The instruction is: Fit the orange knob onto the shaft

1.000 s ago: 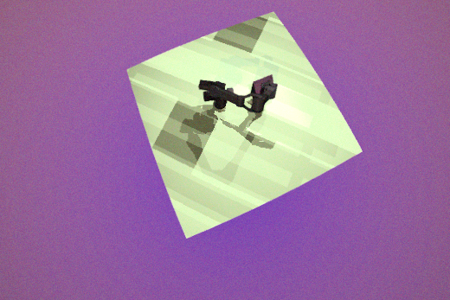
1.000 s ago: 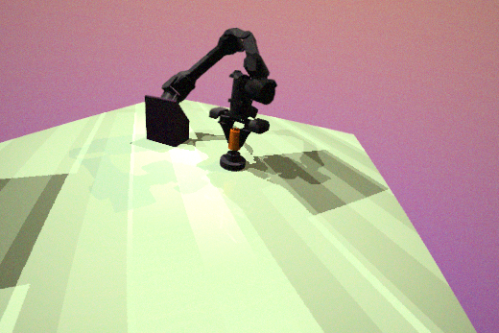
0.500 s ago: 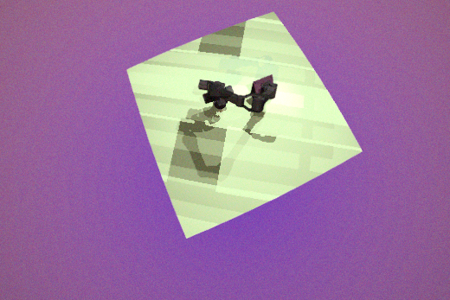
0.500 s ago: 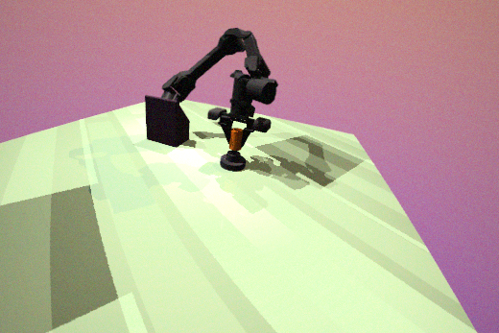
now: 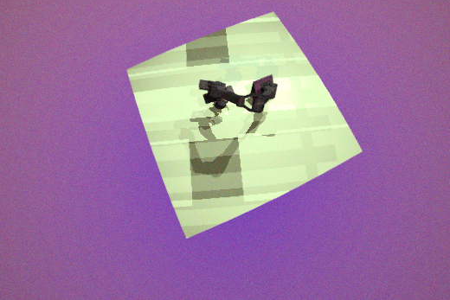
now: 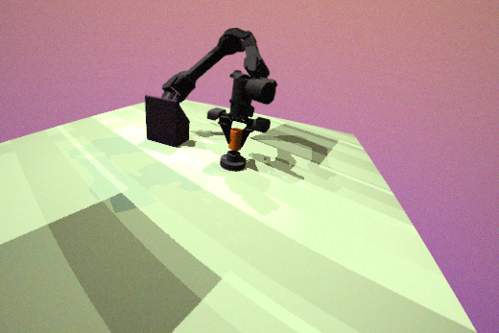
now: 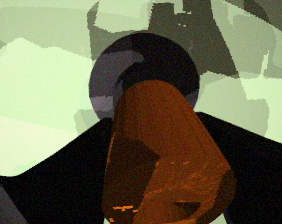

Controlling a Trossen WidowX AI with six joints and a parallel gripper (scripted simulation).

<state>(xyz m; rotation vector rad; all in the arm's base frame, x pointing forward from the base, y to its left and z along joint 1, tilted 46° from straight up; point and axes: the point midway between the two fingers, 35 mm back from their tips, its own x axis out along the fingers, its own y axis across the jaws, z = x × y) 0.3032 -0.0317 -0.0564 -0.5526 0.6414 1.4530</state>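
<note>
Right now the orange knob is 20 mm above my gripper tip. The rest, counted from my gripper tip: dark round pedestal: 40 mm below.
</note>
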